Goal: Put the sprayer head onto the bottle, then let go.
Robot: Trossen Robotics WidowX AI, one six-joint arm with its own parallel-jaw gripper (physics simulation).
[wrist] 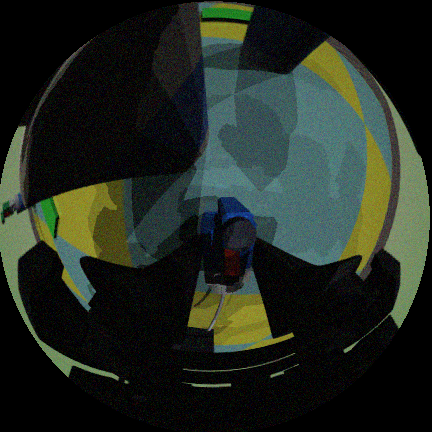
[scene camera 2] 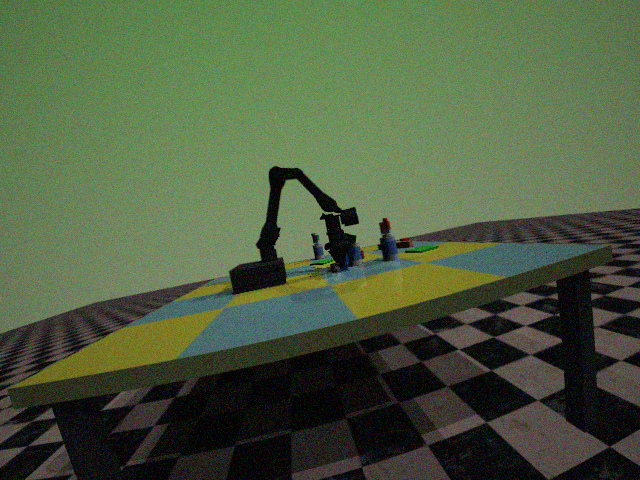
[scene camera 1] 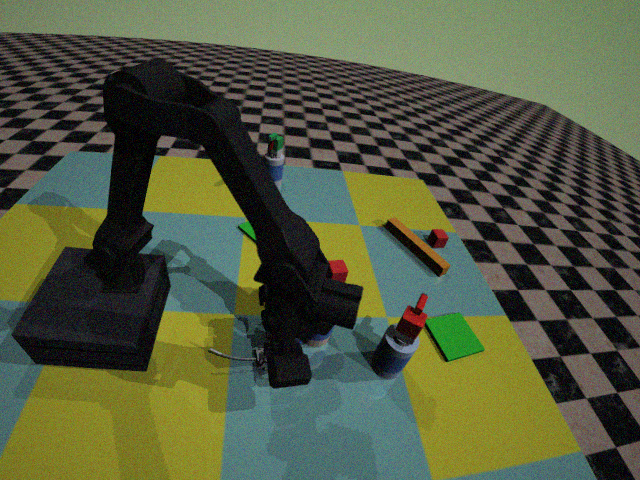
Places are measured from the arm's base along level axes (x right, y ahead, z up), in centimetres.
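Where they show: gripper, between the fingertips: (wrist: 225,240) (scene camera 2: 341,266) (scene camera 1: 278,355); arm's base, origin of its link: (scene camera 2: 269,260) (scene camera 1: 124,278).
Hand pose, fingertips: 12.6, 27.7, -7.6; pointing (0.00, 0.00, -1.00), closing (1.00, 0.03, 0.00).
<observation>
Each offset is from my fingertips to the centre of the thing, as dx, dy, dz. "spot": to the spot under its first point.
The sprayer head {spot: +1.2, -3.6, +2.0} (scene camera 1: 259,357) (wrist: 231,261), blue with a red trigger, a pale collar and a thin curved tube, lies low at the table, its tube toward the arm's base. My gripper (scene camera 1: 269,356) (scene camera 2: 338,267) (wrist: 225,240) points down, with a finger against each side of the head's body; it is shut on the sprayer head. The open-necked bottle, white with a blue band, stands close beside the gripper. Its lower part {spot: -2.1, +7.2, +1.4} (scene camera 1: 316,339) shows behind the arm, its side {spot: -2.1, +8.1, +3.7} (scene camera 2: 356,253) shows in scene camera 2, and its dark flank {spot: -2.2, +6.8, +5.1} (wrist: 192,107) shows in the wrist view. Its neck is hidden.
A bottle with a red head {+3.0, +21.1, +7.3} (scene camera 1: 393,356) (scene camera 2: 388,248) stands right of the gripper, beside a green tile {-0.9, +38.4, -0.9} (scene camera 1: 454,335). A red cube {-20.0, +15.4, +0.7} (scene camera 1: 338,270), an orange bar {-29.5, +40.9, +0.2} (scene camera 1: 416,246), another red cube {-31.8, +49.2, +0.7} (scene camera 1: 438,238), another green tile {-37.2, +0.4, -0.9} (scene camera 1: 247,230) and a green-headed bottle {spot: -59.1, +4.3, +5.1} (scene camera 1: 275,169) are farther back.
</observation>
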